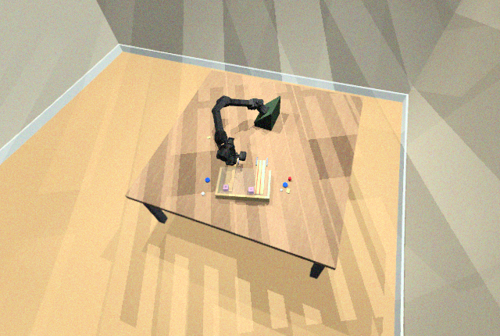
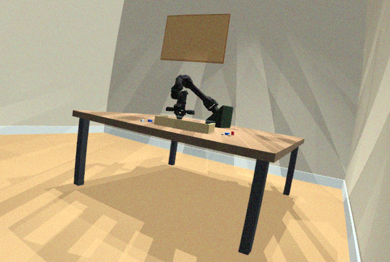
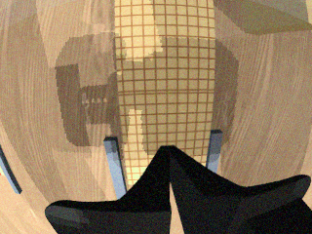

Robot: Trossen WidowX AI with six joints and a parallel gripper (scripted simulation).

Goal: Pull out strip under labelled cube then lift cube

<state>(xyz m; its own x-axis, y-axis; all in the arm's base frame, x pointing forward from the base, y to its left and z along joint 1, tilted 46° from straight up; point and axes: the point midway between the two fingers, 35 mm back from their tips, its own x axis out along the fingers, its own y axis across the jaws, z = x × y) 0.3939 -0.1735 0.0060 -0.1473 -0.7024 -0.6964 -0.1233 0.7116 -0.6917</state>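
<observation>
Right now the tan checked strip is 90 mm ahead of my gripper tip and 10 mm to the left of it. From my gripper tip the other things lie so: white bit 260 mm ahead, 110 mm to the right; red piece 390 mm to the left, 40 mm ahead.
</observation>
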